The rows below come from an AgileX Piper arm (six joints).
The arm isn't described. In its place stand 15 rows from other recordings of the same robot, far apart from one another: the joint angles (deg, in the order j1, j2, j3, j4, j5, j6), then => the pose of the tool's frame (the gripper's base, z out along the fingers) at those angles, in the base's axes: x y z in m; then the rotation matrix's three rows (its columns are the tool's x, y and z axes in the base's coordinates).
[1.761 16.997 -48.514 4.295 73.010 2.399] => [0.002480 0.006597 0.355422], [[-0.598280 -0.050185 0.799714], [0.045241 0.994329 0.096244], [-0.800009 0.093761 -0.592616]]
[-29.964 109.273 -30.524 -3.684 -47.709 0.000] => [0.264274 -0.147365 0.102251], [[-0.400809 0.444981 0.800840], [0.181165 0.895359 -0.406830], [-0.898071 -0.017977 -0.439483]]
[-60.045 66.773 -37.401 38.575 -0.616 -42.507] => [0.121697 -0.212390 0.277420], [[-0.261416 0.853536 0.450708], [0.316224 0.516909 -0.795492], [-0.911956 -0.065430 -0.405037]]
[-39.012 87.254 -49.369 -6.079 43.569 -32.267] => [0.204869 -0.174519 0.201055], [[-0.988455 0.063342 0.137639], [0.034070 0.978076 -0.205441], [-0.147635 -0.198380 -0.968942]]
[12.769 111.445 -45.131 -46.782 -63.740 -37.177] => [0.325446 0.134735 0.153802], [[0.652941 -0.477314 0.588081], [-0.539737 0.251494 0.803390], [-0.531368 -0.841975 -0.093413]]
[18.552 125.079 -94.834 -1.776 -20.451 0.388] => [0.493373 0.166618 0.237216], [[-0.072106 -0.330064 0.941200], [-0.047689 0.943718 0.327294], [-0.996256 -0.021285 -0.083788]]
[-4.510 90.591 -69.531 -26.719 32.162 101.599] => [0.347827 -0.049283 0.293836], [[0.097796 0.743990 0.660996], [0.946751 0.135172 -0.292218], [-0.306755 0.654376 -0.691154]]
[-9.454 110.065 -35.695 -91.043 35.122 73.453] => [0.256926 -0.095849 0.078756], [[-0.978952 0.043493 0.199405], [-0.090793 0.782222 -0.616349], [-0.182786 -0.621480 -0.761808]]
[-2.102 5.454 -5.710 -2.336 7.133 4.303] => [0.061124 -0.002704 0.230152], [[-0.031227 0.042841 0.998594], [0.035808 0.998488 -0.041716], [-0.998871 0.034455 -0.032714]]
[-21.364 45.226 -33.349 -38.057 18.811 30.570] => [0.145064 -0.076168 0.309201], [[-0.400408 0.489787 0.774456], [0.047154 0.855059 -0.516382], [-0.915123 -0.170245 -0.365468]]
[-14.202 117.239 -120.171 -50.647 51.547 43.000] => [0.443273 -0.169024 0.375821], [[-0.421026 0.746709 0.514939], [0.189868 0.627684 -0.754959], [-0.886954 -0.220087 -0.406048]]
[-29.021 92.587 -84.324 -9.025 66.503 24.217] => [0.286102 -0.173697 0.326676], [[-0.582412 0.778740 0.233154], [0.721171 0.627340 -0.293866], [-0.375112 -0.003007 -0.926975]]
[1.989 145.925 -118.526 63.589 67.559 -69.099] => [0.510688 0.093111 0.126171], [[-0.636234 -0.753118 0.167389], [-0.315840 0.452213 0.834116], [-0.703883 0.477825 -0.525578]]
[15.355 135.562 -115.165 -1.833 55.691 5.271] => [0.488341 0.131606 0.161699], [[-0.928649 -0.188339 0.319593], [-0.178407 0.982104 0.060361], [-0.325242 -0.000963 -0.945630]]
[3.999 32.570 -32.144 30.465 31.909 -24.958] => [0.109335 0.032090 0.314292], [[-0.408637 -0.300942 0.861655], [-0.001996 0.944368 0.328884], [-0.912695 0.132674 -0.386505]]
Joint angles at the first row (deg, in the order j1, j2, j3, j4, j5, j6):
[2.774 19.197 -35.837 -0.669 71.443 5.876]
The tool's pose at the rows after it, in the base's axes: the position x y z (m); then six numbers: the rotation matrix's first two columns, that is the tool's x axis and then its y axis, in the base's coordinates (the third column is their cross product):
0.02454 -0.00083 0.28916 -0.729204 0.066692 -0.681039 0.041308 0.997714 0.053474
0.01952 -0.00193 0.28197 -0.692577 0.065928 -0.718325 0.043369 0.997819 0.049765
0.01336 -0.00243 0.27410 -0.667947 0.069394 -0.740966 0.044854 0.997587 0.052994
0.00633 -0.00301 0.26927 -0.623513 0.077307 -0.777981 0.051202 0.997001 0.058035
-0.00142 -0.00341 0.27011 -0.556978 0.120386 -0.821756 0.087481 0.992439 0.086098
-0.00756 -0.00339 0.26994 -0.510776 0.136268 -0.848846 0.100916 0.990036 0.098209
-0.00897 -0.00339 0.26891 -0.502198 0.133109 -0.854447 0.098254 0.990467 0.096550
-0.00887 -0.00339 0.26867 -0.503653 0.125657 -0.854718 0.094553 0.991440 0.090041
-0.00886 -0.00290 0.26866 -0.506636 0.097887 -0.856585 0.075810 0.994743 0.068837
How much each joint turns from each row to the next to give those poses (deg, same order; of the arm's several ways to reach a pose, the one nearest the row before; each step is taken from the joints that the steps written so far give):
[-0.007 -3.053 2.001 -0.684 -1.824 0.441]
[0.010 -3.218 2.105 -0.602 -1.836 0.130]
[-0.004 -3.258 1.894 -0.144 -0.550 0.202]
[-0.401 -3.708 1.323 -0.149 -0.911 0.172]
[-1.450 -3.488 0.145 -0.101 -1.099 1.600]
[-0.815 -2.629 0.128 -0.002 -0.492 0.476]
[0.000 -0.737 0.215 0.000 -0.076 -0.182]
[0.000 0.000 0.050 0.000 -0.001 -0.430]
[0.001 0.001 -0.001 0.342 0.000 -1.749]

